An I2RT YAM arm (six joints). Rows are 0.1 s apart.
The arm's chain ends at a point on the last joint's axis. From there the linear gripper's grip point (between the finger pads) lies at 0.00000 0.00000 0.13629 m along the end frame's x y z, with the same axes.
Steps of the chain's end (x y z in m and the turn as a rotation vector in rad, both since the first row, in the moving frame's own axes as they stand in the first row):
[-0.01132 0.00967 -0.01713 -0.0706 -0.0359 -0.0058]
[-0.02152 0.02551 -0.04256 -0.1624 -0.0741 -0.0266]
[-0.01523 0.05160 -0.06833 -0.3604 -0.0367 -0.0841]
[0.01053 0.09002 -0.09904 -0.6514 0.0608 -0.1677]
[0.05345 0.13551 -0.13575 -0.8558 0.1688 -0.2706]
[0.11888 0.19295 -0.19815 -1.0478 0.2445 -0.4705]
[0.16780 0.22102 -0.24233 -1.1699 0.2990 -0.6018]
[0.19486 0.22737 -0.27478 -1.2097 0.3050 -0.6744]
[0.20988 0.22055 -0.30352 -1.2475 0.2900 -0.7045]
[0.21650 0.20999 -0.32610 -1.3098 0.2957 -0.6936]
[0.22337 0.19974 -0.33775 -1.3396 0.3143 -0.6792]
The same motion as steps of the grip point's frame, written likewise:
[-0.01618 0.01930 -0.01756 -0.0706 -0.0359 -0.0058]
[-0.03127 0.04766 -0.04473 -0.1624 -0.0741 -0.0266]
[-0.01808 0.09980 -0.07717 -0.3604 -0.0367 -0.0841]
[0.02537 0.17153 -0.12712 -0.6514 0.0608 -0.1677]
[0.08810 0.23369 -0.18410 -0.8558 0.1688 -0.2706]
[0.17496 0.29814 -0.26838 -1.0478 0.2445 -0.4705]
[0.23839 0.32580 -0.32750 -1.1699 0.2990 -0.6018]
[0.27071 0.33045 -0.36421 -1.2097 0.3050 -0.6744]
[0.28672 0.32456 -0.39676 -1.2475 0.2900 -0.7045]
[0.29410 0.31639 -0.42729 -1.3098 0.2957 -0.6936]
[0.30202 0.30674 -0.44336 -1.3396 0.3143 -0.6792]

